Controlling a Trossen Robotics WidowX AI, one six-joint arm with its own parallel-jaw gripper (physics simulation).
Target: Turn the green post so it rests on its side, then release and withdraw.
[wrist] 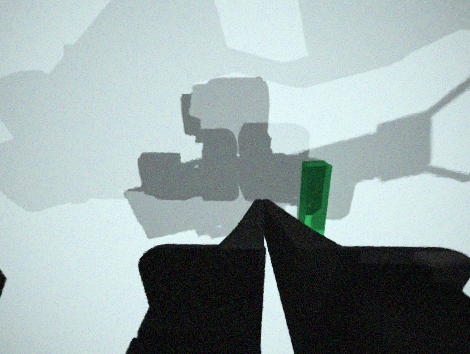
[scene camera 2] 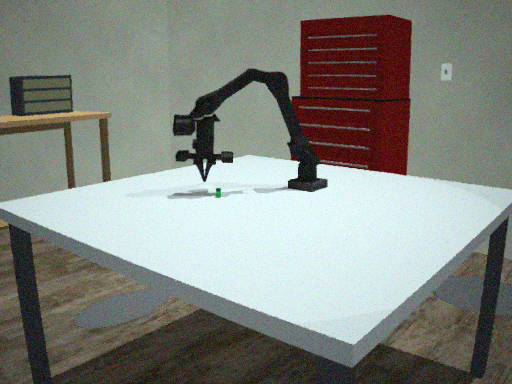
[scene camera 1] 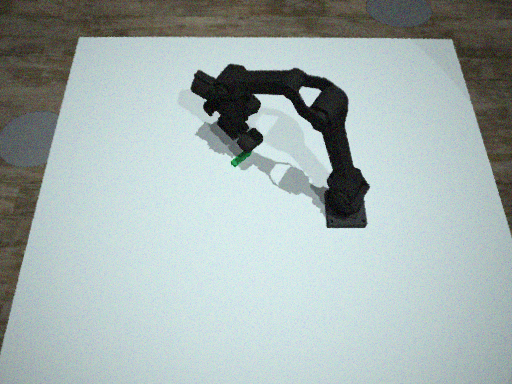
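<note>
The green post (scene camera 1: 241, 159) (scene camera 2: 218, 193) (wrist: 315, 192) lies on its side on the white table top. In the scene camera 2 view it shows nearly end-on as a short block. In the wrist view it is right of the fingertips, and its near end is partly hidden behind the right finger. My gripper (scene camera 1: 235, 135) (scene camera 2: 204, 180) (wrist: 261, 205) points down with its fingertips together, shut and empty. It is above the table, apart from the post, to the post's left in the scene camera 2 view.
The white table (scene camera 1: 250, 280) (scene camera 2: 300, 250) carries the arm's base (scene camera 1: 346, 220) (scene camera 2: 307, 184). The arm's shadow falls across the table around the post. Beyond the table are a red drawer cabinet (scene camera 2: 350, 65) and a wooden bench (scene camera 2: 90, 116) bearing a small drawer box (scene camera 2: 47, 95).
</note>
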